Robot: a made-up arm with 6 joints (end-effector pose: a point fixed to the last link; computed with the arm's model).
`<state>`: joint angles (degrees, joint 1 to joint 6).
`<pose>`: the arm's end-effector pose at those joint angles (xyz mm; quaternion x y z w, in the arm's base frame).
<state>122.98 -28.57 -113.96 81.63 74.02 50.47</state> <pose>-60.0 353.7 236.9 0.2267 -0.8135 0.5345 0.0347</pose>
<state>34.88 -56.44 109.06 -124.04 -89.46 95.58</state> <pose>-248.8 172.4 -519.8 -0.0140 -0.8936 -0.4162 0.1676</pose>
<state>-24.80 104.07 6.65 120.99 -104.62 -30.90</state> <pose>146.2 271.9 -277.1 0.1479 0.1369 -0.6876 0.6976</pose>
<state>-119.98 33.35 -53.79 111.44 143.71 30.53</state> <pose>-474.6 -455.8 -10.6 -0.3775 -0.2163 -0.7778 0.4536</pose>
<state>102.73 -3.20 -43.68 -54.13 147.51 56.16</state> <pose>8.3 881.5 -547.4 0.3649 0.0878 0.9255 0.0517</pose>
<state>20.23 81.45 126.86 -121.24 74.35 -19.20</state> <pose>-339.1 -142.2 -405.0 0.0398 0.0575 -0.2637 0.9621</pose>
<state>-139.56 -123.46 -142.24 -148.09 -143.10 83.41</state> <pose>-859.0 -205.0 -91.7 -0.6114 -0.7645 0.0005 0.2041</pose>
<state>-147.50 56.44 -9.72 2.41 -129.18 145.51</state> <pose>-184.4 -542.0 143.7 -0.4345 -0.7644 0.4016 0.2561</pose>
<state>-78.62 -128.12 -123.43 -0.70 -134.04 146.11</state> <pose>-393.9 -388.2 263.8 -0.0668 -0.0817 -0.0434 0.9935</pose>
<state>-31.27 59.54 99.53 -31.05 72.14 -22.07</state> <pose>-297.8 -220.9 -420.3 -0.1565 0.2288 0.0071 0.9608</pose>
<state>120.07 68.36 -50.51 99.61 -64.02 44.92</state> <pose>150.6 -543.5 -92.0 -0.4075 -0.4032 0.1176 0.8109</pose>
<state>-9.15 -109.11 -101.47 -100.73 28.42 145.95</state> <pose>218.2 -360.1 400.8 0.5077 -0.4130 0.7392 0.1589</pose>
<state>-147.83 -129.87 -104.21 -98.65 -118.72 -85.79</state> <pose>-377.8 249.9 26.1 0.7163 -0.0907 0.2749 0.6349</pose>
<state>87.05 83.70 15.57 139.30 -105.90 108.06</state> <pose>569.1 -300.7 -189.7 0.4794 -0.6605 0.3046 0.4911</pose>
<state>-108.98 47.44 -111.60 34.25 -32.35 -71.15</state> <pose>43.7 -297.8 215.7 0.2174 -0.1611 -0.5948 0.7570</pose>
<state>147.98 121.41 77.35 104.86 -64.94 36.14</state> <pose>-207.7 190.0 479.9 0.1378 0.8736 -0.4365 0.1649</pose>
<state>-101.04 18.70 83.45 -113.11 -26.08 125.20</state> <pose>-447.2 185.3 18.2 -0.2135 -0.6865 -0.5169 0.4647</pose>
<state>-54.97 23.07 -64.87 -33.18 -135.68 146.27</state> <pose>-420.4 -169.6 417.6 0.7766 0.2581 -0.4942 0.2934</pose>
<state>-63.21 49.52 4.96 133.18 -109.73 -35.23</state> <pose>219.6 380.9 505.8 0.6741 0.5364 -0.3713 0.3464</pose>
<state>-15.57 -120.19 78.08 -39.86 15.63 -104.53</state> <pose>-196.6 268.0 609.2 0.4559 -0.4463 0.3044 0.7073</pose>
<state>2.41 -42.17 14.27 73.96 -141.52 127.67</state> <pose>224.9 182.9 777.5 -0.2255 -0.3768 0.7345 0.5173</pose>
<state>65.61 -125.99 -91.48 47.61 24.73 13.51</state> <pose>286.2 -119.8 -1.9 0.4680 -0.5787 -0.6182 0.2529</pose>
